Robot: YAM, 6 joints.
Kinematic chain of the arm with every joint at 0, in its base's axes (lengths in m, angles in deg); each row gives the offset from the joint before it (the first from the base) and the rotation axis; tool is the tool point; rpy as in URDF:
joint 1: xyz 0 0 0.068 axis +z
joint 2: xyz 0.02 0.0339 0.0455 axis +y
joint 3: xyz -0.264 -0.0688 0 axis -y
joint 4: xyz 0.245 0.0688 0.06 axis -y
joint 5: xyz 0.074 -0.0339 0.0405 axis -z
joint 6: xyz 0.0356 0 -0.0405 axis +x
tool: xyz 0 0 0 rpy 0 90 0
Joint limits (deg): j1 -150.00..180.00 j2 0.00..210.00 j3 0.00..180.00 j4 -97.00..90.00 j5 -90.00..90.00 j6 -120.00..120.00
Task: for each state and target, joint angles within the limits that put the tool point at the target. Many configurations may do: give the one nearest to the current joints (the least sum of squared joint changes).
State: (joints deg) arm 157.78 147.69 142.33 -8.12 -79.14 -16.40
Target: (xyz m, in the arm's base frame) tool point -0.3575 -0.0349 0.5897
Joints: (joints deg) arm 179.92 116.18 154.79 -8.06 -83.95 -16.40
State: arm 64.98 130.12 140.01 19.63 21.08 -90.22
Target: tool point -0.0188 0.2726 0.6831
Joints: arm 95.74 110.43 157.91 21.11 13.89 -90.22
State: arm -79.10 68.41 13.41 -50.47 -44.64 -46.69
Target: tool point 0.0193 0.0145 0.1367
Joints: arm -75.60 79.74 4.02 -96.40 -38.78 -46.69
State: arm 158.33 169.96 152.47 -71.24 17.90 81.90
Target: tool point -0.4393 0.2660 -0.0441
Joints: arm 150.05 177.64 149.72 -70.04 18.26 81.90
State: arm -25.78 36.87 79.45 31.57 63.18 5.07
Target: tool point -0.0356 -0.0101 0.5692
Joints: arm -35.70 36.41 78.32 31.40 54.48 5.07
